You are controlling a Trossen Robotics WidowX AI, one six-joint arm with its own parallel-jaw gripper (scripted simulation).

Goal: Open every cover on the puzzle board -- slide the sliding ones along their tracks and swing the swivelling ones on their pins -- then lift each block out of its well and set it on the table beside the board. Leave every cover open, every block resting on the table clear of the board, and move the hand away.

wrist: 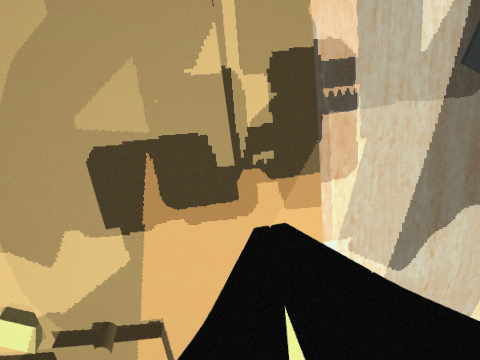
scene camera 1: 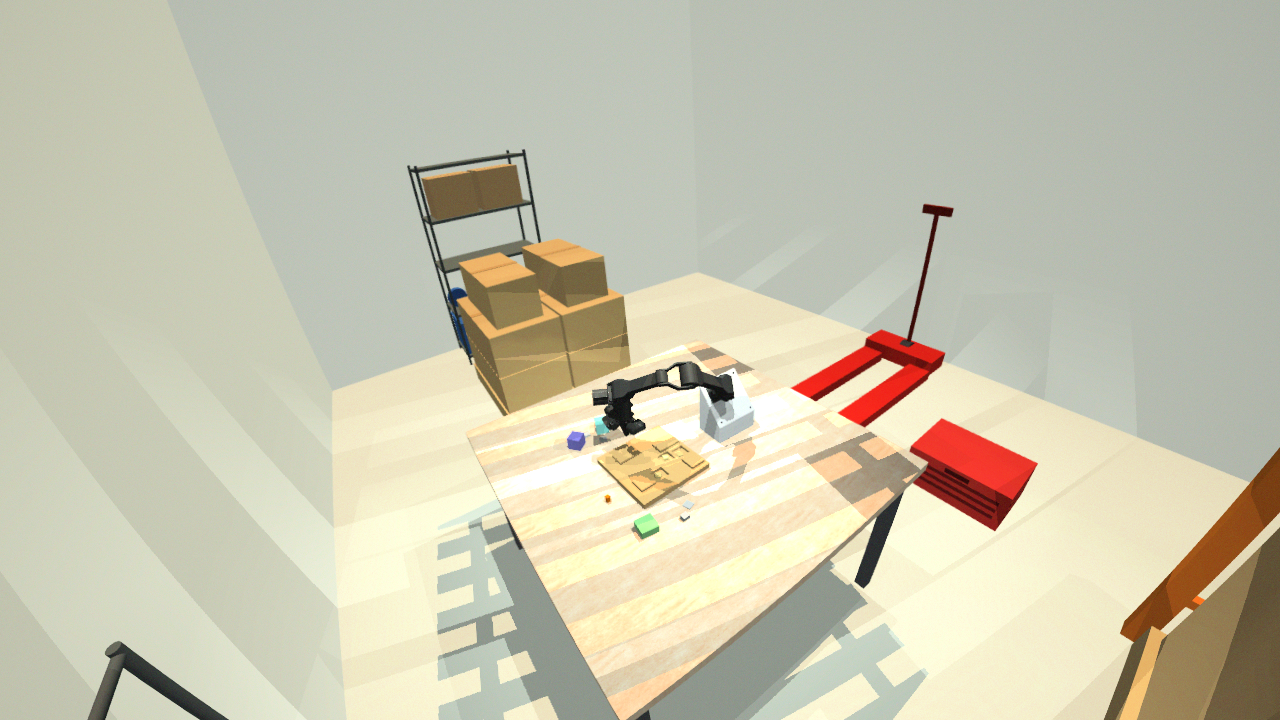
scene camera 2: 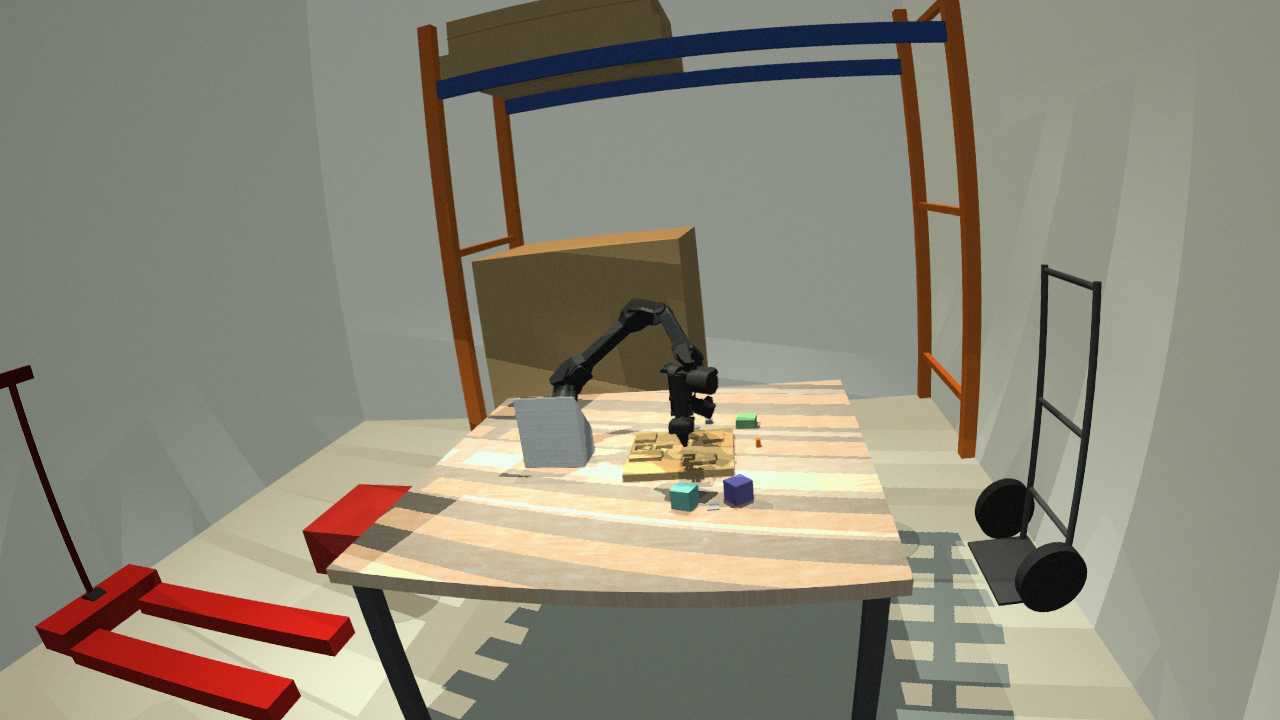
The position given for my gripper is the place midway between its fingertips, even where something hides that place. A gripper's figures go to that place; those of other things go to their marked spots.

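Purple block (scene camera 2: 738, 489) and puzzle board (scene camera 2: 670, 467): the marked spots on them are 0.27 m apart. The purple block is 1.55 m from the lens; the teal block (scene camera 2: 683, 496) is 1.55 m from the lens. My gripper (scene camera 2: 685, 446) is 1.72 m from the lens, and the puzzle board is 1.75 m from the lens.
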